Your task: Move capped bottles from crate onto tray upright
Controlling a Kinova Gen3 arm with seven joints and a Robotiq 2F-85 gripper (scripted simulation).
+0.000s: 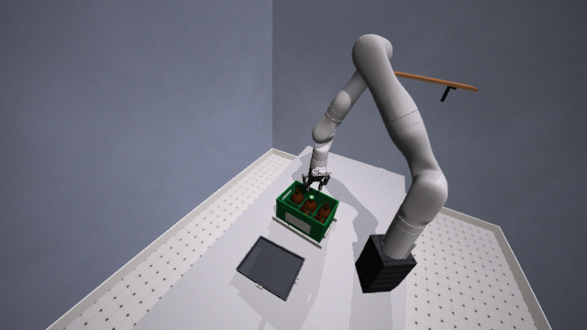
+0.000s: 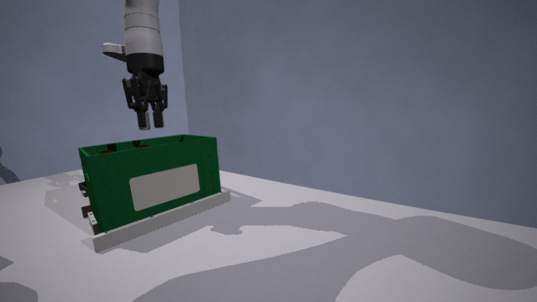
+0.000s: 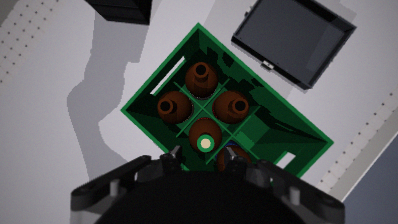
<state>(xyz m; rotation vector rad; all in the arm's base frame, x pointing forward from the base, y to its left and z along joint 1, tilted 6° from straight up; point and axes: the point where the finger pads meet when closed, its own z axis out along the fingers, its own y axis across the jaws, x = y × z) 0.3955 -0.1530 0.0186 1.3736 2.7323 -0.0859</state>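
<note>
My gripper is now 14 cm above the brown bottle. The rest, counted from my hand: green crate: 4 cm to the left, 14 cm below; dark tray: 2 cm ahead, 35 cm to the left, 21 cm below.
</note>
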